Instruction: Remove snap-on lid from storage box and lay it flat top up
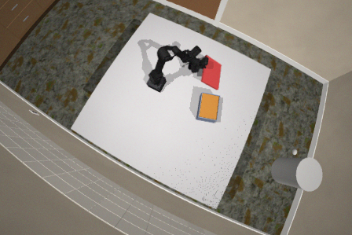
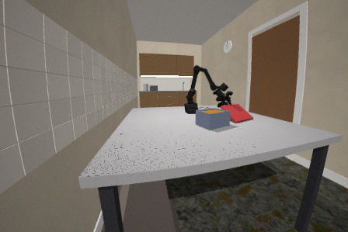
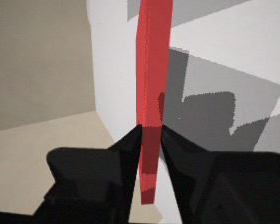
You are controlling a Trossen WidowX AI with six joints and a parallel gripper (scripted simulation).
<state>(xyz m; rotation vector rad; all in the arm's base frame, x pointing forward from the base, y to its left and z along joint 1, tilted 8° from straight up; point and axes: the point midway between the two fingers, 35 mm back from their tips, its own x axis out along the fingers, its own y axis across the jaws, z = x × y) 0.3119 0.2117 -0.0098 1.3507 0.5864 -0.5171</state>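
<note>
My hand is 100 mm short of the red lid, 10 mm to the right of it and 60 mm above it. Round my hand: storage box: 130 mm ahead, 290 mm to the right, 70 mm below.
</note>
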